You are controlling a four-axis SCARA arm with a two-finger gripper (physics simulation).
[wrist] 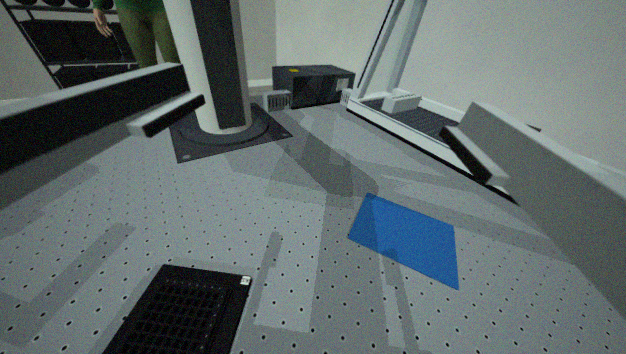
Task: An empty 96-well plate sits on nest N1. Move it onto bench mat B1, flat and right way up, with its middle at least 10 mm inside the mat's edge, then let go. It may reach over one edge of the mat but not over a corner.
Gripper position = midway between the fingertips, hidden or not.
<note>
In view: my gripper [322, 100] and a blue bench mat [420, 242].
</note>
